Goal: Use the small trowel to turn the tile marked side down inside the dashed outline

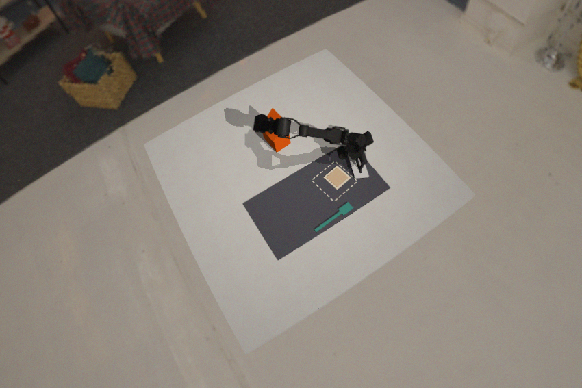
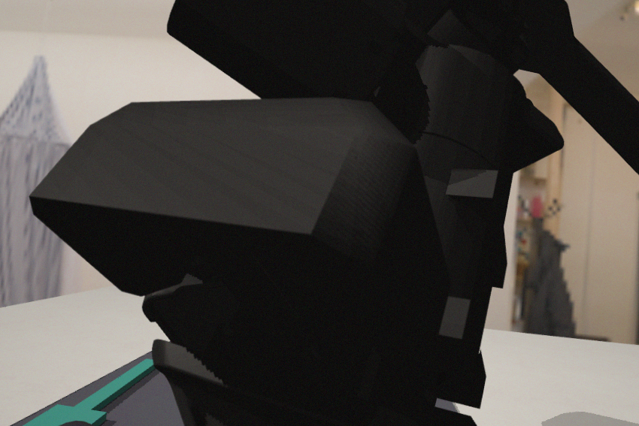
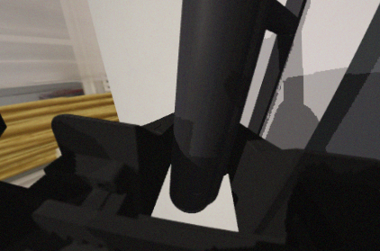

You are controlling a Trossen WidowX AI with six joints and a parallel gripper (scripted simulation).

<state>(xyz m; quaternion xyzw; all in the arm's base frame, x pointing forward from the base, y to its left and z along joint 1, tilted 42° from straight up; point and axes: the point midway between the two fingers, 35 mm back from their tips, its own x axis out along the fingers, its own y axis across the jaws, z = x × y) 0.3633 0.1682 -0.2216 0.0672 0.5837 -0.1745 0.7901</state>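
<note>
My gripper tip is now 180 mm to the left of the tan square tile, 50 mm above it and 10 mm short of it. Also, from my gripper tip: teal trowel 300 mm to the right, 170 mm ahead, 50 mm below; dark mat 320 mm to the right, 70 mm below, 30 mm ahead.
</note>
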